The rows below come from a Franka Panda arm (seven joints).
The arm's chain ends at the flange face. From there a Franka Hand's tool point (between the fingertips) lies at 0.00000 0.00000 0.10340 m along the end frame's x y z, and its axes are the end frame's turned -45 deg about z.
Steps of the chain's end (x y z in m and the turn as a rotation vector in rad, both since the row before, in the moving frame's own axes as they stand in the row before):
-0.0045, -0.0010, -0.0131, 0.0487, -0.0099, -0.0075
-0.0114, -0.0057, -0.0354, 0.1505, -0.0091, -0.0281
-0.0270, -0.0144, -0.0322, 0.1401, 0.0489, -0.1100
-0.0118, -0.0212, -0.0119, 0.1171, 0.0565, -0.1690
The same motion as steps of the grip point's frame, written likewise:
0.0003, -0.0082, -0.0132, 0.0414, 0.0274, -0.0075
0.0061, -0.0239, -0.0366, 0.1129, 0.1000, -0.0281
0.0045, -0.0367, -0.0333, 0.0645, 0.1336, -0.1100
0.0189, -0.0288, -0.0128, 0.0429, 0.1228, -0.1690

